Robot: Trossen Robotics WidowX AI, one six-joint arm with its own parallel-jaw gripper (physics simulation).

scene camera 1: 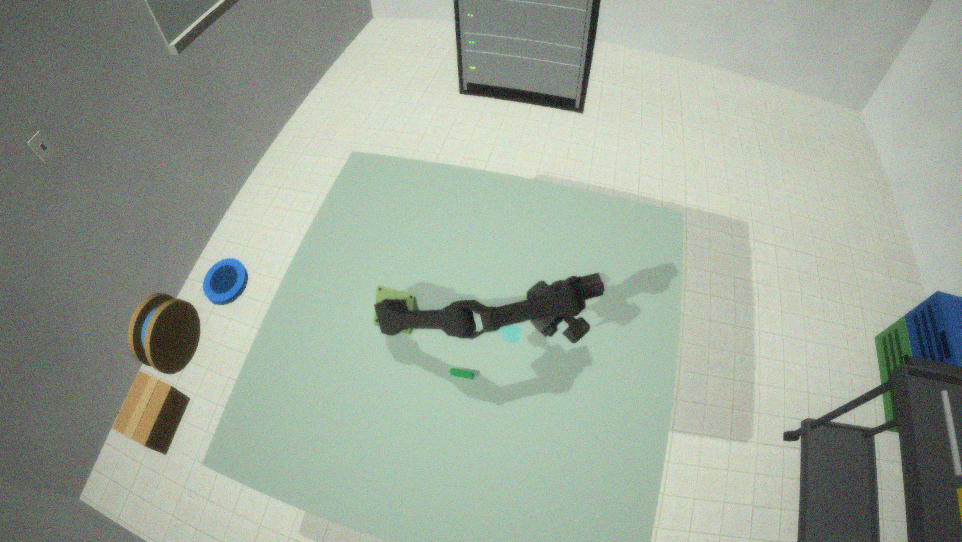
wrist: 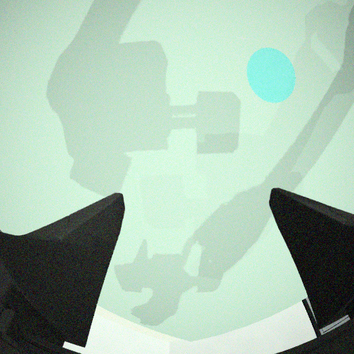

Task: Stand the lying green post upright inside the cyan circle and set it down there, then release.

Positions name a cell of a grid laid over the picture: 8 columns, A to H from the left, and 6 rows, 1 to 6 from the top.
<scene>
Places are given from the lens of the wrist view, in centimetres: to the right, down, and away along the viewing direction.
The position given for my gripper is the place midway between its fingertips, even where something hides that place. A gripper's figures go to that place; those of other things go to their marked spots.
my gripper (wrist: E4): 1, 1, 10
cyan circle (wrist: G2): 10, -10, 15
</scene>
